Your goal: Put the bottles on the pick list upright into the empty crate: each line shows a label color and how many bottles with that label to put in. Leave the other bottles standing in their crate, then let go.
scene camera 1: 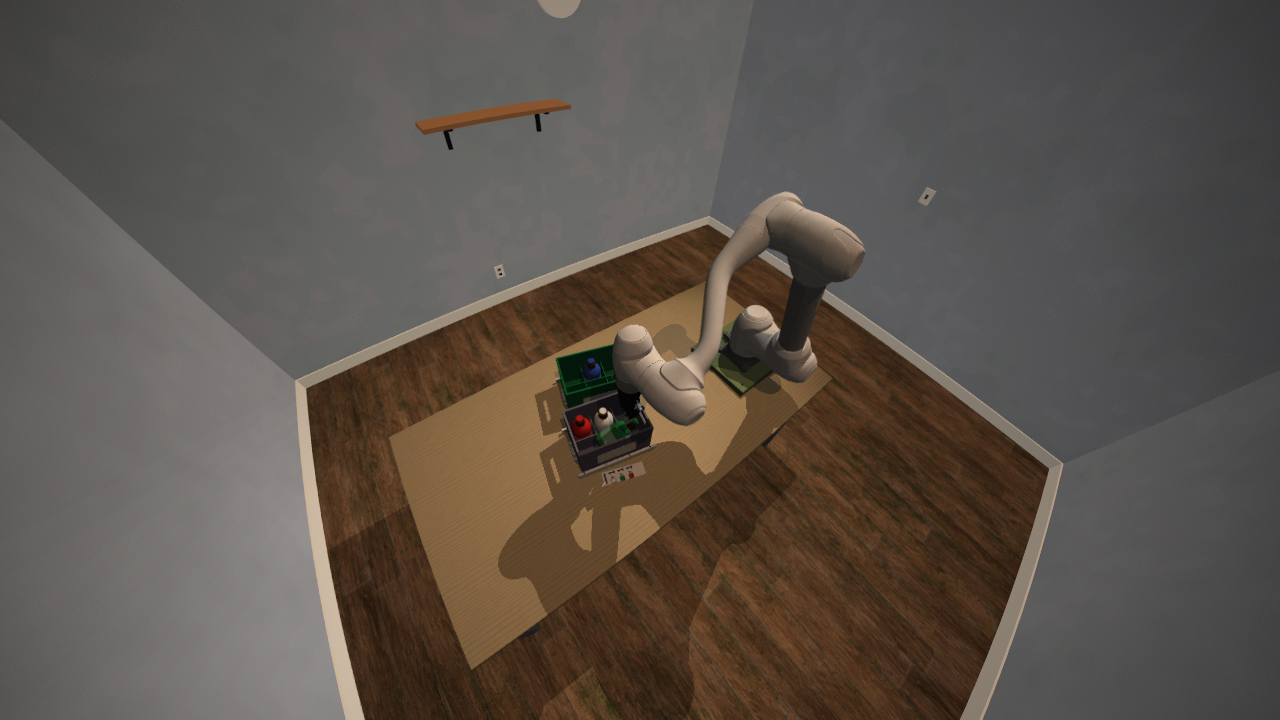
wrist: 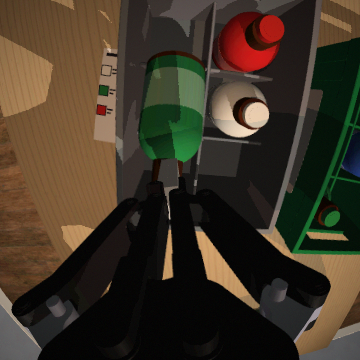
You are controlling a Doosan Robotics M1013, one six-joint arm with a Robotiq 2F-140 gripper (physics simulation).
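Frame: origin at the arm's base, x right, y ahead, z up, level; centimetres.
Where they show: gripper, fingertip midpoint: [scene camera 1: 628,421] [wrist: 170,171]; arm's base, link origin: [scene camera 1: 743,352].
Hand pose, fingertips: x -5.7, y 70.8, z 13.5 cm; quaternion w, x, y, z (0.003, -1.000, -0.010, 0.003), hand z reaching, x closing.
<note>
Things, the pixels of their top centre, and the offset from my fingertips. Level surfaces: height alone.
- red bottle, top centre: [wrist: 271,27] [scene camera 1: 579,418] dx +11.2, dy +13.3, dz -1.2 cm
- white bottle, top centre: [wrist: 256,114] [scene camera 1: 602,410] dx +9.3, dy +4.8, dz -1.2 cm
- green bottle, top centre: [wrist: 168,134] [scene camera 1: 618,426] dx +0.3, dy +3.8, dz +0.0 cm
- pick list, top centre: [wrist: 111,96] [scene camera 1: 623,473] dx -9.7, dy +8.1, dz -17.4 cm
- green crate, top centre: [scene camera 1: 594,367] dx +27.2, dy -2.4, dz +0.0 cm
- blue bottle, top centre: [scene camera 1: 591,360] dx +31.7, dy -3.3, dz -1.2 cm
- green-capped bottle, top centre: [wrist: 332,218] dx +21.1, dy -9.6, dz -1.2 cm
- wooden table, surface height: dz -17.5 cm
The grey crate [scene camera 1: 586,458] [wrist: 297,135] holds a red bottle [scene camera 1: 580,427] [wrist: 245,45] and a white bottle [scene camera 1: 603,420] [wrist: 234,110], both upright in neighbouring compartments. A green bottle [scene camera 1: 615,433] [wrist: 172,110] lies over on its side along the list side of this crate, its neck toward my gripper. My gripper [scene camera 1: 635,411] [wrist: 170,171] is shut and empty, its fingertips over the neck end, which they partly hide. The pick list [scene camera 1: 623,473] [wrist: 105,127] shows white, green and red squares with small marks. In the green crate [scene camera 1: 581,394] [wrist: 305,200] stands a blue bottle [scene camera 1: 590,368] [wrist: 352,154].
A green-capped bottle [wrist: 331,217] stands in the green crate's near corner in the wrist view. The two crates stand side by side on the wooden table [scene camera 1: 447,483]. The arm's base stands on a green plate [scene camera 1: 741,380] on the table.
</note>
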